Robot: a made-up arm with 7 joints.
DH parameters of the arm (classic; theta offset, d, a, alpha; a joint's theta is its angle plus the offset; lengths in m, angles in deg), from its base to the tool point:
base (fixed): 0 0.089 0 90
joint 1: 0 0.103 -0.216 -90
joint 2: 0 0.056 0.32 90
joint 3: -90 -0.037 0.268 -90
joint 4: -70.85 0 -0.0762 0
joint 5: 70.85 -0.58 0.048 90
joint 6: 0 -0.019 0.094 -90
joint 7: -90 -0.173 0.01 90
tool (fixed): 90 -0.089 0 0
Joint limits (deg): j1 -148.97..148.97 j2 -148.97..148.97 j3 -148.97..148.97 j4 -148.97..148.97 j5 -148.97..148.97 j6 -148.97..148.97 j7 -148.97..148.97
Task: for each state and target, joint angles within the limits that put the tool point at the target. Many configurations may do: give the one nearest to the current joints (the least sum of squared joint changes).
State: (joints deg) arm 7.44 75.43 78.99 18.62 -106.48 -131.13 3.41
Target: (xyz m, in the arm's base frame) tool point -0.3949 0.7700 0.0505
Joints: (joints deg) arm -31.34 76.92 123.70 15.03 -110.10 -148.97 4.63
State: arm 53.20 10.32 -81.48 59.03 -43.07 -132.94 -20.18
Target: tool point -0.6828 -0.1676 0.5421
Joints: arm 63.95 -4.48 -97.17 68.30 -37.43 -91.83 -15.61
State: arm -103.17 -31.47 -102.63 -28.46 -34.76 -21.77 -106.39
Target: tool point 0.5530 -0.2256 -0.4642
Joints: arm -124.54 -41.05 -106.07 -17.72 -29.63 -63.01 -121.00
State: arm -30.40 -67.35 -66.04 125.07 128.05 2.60 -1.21
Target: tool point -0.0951 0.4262 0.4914
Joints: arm -37.89 -103.57 -34.60 139.99 140.58 -9.80 4.03
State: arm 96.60 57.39 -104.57 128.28 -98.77 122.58 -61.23
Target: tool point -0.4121 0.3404 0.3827
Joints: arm 53.35 73.18 -148.97 116.48 -104.91 138.54 -68.23
